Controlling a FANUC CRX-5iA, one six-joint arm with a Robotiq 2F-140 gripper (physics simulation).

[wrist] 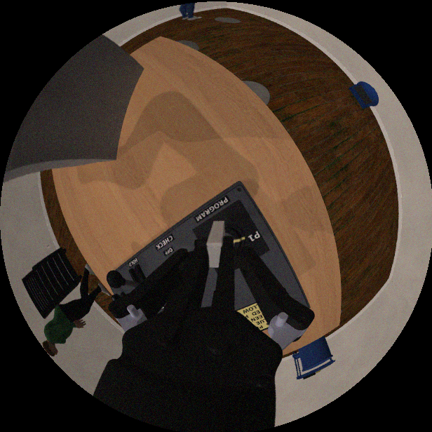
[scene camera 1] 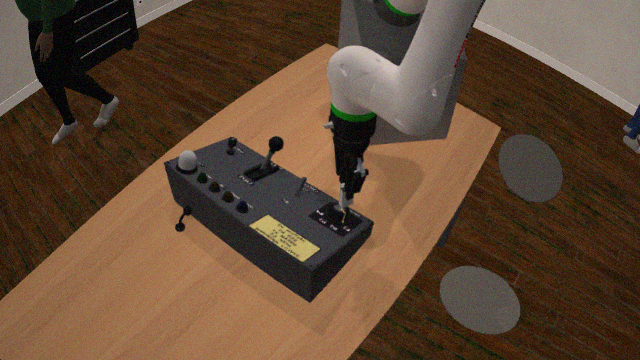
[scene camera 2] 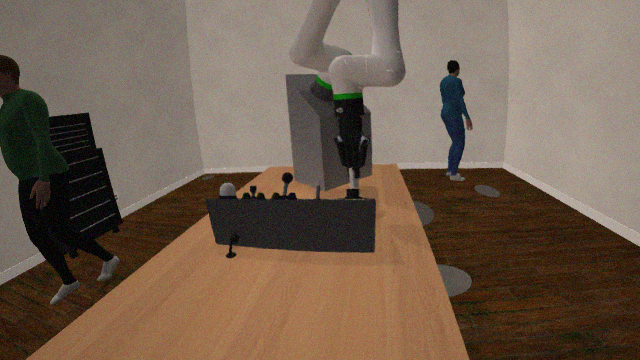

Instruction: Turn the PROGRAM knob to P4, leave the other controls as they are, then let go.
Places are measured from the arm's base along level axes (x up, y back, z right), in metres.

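Pixels of known places: gripper, between the fingertips: (scene camera 1: 345, 204) (scene camera 2: 354, 187); arm's base, origin of its link: (scene camera 1: 396, 6) (scene camera 2: 323, 92).
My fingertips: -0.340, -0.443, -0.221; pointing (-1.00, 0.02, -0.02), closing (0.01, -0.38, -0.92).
For each thing: its top centre in the pictures, then the offset to it from my fingertips, as dx, dy, dz. "spot": a spot on its surface instead.
- PROGRAM knob, centre of its top: (scene camera 1: 338, 207) (scene camera 2: 353, 187) +0.009, -0.025, +0.000
- CHECK toggle, centre of its top: (scene camera 1: 300, 180) (scene camera 2: 317, 186) +0.011, -0.031, +0.120
- ball-topped lever, centre of its top: (scene camera 1: 276, 138) (scene camera 2: 286, 172) +0.049, +0.000, +0.245
- white dome, a spot on its surface: (scene camera 1: 187, 160) (scene camera 2: 229, 186) spot: +0.070, -0.232, +0.329
- yellow note, a spot on its surface: (scene camera 1: 286, 238) spot: +0.029, -0.184, +0.009
- small black stalk, a spot on its surface: (scene camera 1: 180, 226) (scene camera 2: 231, 253) spot: -0.110, -0.316, +0.306
The PROGRAM knob (scene camera 1: 344, 215) (scene camera 2: 352, 193) (wrist: 239, 240) is a dark knob with a yellow pointer, at the right end of the dark control panel (scene camera 1: 240, 241) (scene camera 2: 295, 225) (wrist: 280, 262). In the wrist view the pointer lies toward the P1 label (wrist: 254, 236); the P4 label is hidden there by the fingers. My gripper (scene camera 1: 345, 201) (scene camera 2: 353, 184) (wrist: 219, 230) points down and is shut, its pale fingertips together with nothing between them. The tips are at the knob, right above its top in scene camera 2; whether they touch it I cannot tell.
On the panel stand the CHECK toggle (scene camera 1: 301, 186) (scene camera 2: 318, 192), a ball-topped lever (scene camera 1: 275, 144) (scene camera 2: 287, 178) (wrist: 115, 278), a white dome (scene camera 1: 187, 160) (scene camera 2: 227, 190), several small buttons and a yellow note (scene camera 1: 286, 238) (wrist: 255, 316). A small black stalk (scene camera 1: 180, 226) (scene camera 2: 231, 254) is at its front left.
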